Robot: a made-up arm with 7 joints. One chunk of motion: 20 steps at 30 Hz.
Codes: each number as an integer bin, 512 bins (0 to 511) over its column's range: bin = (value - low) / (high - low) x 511, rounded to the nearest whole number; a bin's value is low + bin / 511 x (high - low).
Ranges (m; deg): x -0.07..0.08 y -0.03..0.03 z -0.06..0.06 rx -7..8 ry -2..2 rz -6..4
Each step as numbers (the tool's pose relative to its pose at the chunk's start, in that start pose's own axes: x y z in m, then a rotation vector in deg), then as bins.
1 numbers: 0.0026 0.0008 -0.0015 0.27 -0.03 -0.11
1 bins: 247 262 249 248 252 301
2 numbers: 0.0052 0.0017 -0.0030 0.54 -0.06 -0.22
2 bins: 256 270 243 257 248 295
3 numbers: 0.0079 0.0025 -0.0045 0.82 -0.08 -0.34
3 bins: 265 277 236 266 245 289
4 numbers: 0.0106 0.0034 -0.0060 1.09 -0.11 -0.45
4 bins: 275 284 230 276 241 284
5 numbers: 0.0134 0.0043 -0.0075 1.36 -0.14 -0.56
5 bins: 284 292 224 285 238 278
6 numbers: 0.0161 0.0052 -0.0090 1.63 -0.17 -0.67
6 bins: 293 300 217 294 234 272
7 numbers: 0.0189 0.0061 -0.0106 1.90 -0.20 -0.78
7 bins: 303 307 210 303 230 267
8 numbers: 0.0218 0.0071 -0.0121 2.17 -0.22 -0.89
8 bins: 313 316 204 312 227 261
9 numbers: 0.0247 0.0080 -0.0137 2.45 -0.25 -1.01
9 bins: 323 324 197 322 224 255
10 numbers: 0.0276 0.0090 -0.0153 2.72 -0.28 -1.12
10 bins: 332 332 190 331 220 249
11 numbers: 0.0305 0.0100 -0.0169 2.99 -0.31 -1.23
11 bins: 342 341 184 340 216 244
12 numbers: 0.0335 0.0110 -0.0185 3.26 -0.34 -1.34
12 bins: 353 349 177 350 212 238
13 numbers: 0.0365 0.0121 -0.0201 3.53 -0.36 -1.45
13 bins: 363 359 170 359 210 233
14 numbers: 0.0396 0.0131 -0.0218 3.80 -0.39 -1.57
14 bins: 373 367 163 368 206 226
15 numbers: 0.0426 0.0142 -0.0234 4.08 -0.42 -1.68
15 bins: 384 376 156 377 202 221
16 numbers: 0.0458 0.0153 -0.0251 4.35 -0.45 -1.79
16 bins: 394 386 149 387 198 215
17 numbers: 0.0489 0.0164 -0.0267 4.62 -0.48 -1.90
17 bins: 405 395 142 396 194 210
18 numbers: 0.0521 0.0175 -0.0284 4.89 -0.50 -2.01
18 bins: 416 405 135 405 192 204
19 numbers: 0.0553 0.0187 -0.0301 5.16 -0.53 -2.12
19 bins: 427 415 127 414 188 198
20 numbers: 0.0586 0.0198 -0.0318 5.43 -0.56 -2.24
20 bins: 438 424 120 423 184 192
